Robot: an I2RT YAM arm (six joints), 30 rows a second.
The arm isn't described. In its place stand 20 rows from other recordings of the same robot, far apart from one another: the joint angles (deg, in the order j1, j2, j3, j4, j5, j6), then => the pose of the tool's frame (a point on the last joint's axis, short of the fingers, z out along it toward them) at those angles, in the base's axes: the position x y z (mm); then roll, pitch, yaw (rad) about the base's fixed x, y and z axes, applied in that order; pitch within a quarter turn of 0, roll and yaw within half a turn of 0.
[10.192, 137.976, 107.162, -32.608, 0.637, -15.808] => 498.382 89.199 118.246 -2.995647 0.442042 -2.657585
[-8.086, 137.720, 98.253, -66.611, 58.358, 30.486] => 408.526 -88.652 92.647 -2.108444 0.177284 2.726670
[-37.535, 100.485, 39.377, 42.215, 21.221, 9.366] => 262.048 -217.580 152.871 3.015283 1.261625 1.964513
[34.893, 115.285, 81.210, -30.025, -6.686, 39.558] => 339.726 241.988 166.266 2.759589 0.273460 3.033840
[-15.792, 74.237, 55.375, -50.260, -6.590, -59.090] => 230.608 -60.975 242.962 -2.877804 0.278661 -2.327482
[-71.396, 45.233, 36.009, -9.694, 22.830, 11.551] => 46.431 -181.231 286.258 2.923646 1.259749 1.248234
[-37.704, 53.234, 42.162, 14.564, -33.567, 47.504] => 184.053 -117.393 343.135 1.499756 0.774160 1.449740
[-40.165, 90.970, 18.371, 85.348, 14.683, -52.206] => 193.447 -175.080 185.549 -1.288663 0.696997 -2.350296
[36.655, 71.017, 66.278, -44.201, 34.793, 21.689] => 213.533 133.581 324.856 -2.893213 0.877831 -2.996907
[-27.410, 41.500, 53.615, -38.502, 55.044, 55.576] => 105.335 -87.491 356.563 2.016466 0.938848 0.449003
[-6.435, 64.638, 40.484, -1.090, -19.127, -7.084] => 252.092 -16.694 260.649 3.074372 1.155083 -2.961225
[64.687, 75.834, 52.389, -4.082, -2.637, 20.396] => 127.298 272.976 276.407 2.522471 0.968058 -2.673846
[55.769, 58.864, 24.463, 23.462, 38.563, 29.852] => 141.838 169.016 231.232 1.937685 1.144339 2.198700
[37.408, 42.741, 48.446, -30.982, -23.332, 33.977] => 118.849 108.644 331.176 2.116577 0.714648 3.047554
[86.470, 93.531, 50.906, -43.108, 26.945, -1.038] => 32.419 263.534 149.794 -2.670176 0.066255 -1.616221
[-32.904, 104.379, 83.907, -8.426, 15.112, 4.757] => 356.772 -241.896 287.384 -3.028582 1.082032 2.395959
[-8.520, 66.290, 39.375, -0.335, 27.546, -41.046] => 248.078 -53.811 249.480 -2.070592 0.560292 -2.532508
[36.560, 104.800, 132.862, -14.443, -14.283, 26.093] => 300.685 233.918 562.490 1.024498 1.116068 1.965130
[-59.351, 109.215, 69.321, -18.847, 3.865, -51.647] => 196.835 -336.889 158.073 -2.662829 0.280461 3.057129
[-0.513, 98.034, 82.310, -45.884, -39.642, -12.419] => 357.400 19.514 277.054 2.559499 0.624975 -2.944895
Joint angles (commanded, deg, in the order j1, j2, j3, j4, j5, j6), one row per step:
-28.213, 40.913, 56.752, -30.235, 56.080, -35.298
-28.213, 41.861, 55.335, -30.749, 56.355, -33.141
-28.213, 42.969, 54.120, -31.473, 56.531, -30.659
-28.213, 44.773, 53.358, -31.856, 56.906, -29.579
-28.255, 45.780, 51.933, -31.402, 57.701, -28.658
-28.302, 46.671, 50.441, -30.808, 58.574, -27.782
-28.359, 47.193, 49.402, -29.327, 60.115, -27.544
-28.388, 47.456, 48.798, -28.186, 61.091, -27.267
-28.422, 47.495, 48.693, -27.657, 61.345, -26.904
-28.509, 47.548, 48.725, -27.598, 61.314, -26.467
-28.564, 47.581, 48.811, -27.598, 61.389, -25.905
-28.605, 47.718, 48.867, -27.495, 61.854, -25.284
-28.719, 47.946, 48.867, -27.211, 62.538, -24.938
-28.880, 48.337, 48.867, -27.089, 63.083, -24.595
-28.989, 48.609, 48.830, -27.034, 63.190, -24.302
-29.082, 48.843, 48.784, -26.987, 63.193, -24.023
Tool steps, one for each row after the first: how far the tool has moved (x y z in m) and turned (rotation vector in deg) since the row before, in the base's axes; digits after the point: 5 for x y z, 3 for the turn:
0.00561, -0.00312, -0.01037, 1.464, 0.447, -0.592
0.00548, -0.00301, -0.01010, 1.557, 0.275, -0.609
0.00727, -0.00405, -0.00875, 1.330, 1.609, -0.568
0.00461, -0.00290, -0.00948, 0.681, 1.000, -0.971
0.00387, -0.00255, -0.00949, 0.522, 0.906, -1.034
0.00226, -0.00196, -0.00468, -0.582, 0.172, -1.484
0.00125, -0.00111, -0.00223, -0.528, -0.301, -0.960
0.00029, -0.00036, 0.00012, -0.297, -0.639, -0.339
0.00006, -0.00031, 0.00012, -0.024, -0.467, -0.153
-0.00007, -0.00017, 0.00042, -0.078, -0.579, -0.242
0.00016, -0.00038, 0.00022, -0.221, -0.527, -0.589
0.00034, -0.00079, -0.00002, -0.313, -0.242, -0.799
0.00077, -0.00114, -0.00071, -0.107, 0.018, -0.719
0.00068, -0.00078, -0.00082, 0.058, -0.040, -0.264
0.00064, -0.00067, -0.00081, 0.089, -0.068, -0.153

